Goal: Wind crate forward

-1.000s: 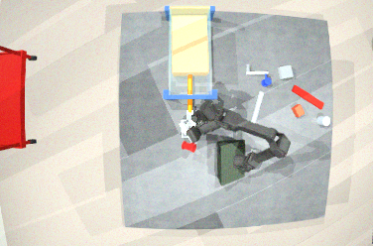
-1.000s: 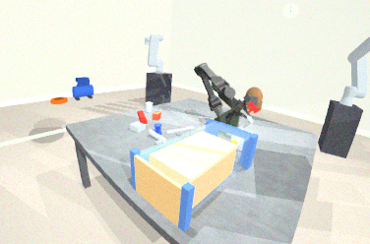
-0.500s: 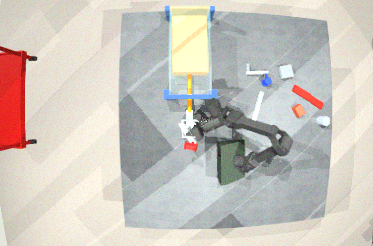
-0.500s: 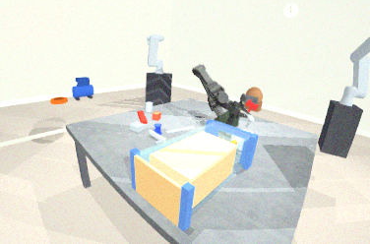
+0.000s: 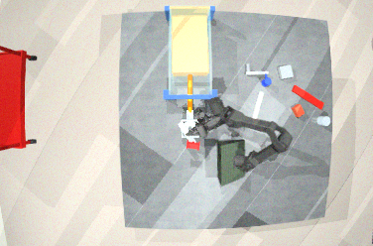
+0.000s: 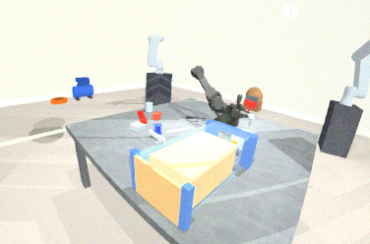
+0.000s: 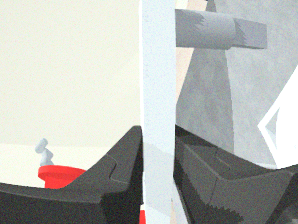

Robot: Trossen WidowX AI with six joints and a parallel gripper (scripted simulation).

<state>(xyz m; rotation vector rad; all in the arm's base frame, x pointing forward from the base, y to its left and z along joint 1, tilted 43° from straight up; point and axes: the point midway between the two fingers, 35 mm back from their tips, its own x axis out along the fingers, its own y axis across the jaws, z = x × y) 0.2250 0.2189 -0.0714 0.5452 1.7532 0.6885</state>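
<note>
The white winch lies 160 mm below my gripper tip and 30 mm to the right of it. Also, from my gripper tip: blue frame: 170 mm ahead, 80 mm below, 50 mm to the right; then winch handle with red grip: 10 mm to the right, 10 mm behind, 10 mm above; then clear-panelled cubby: 410 mm ahead, 90 mm to the right, 70 mm below.
</note>
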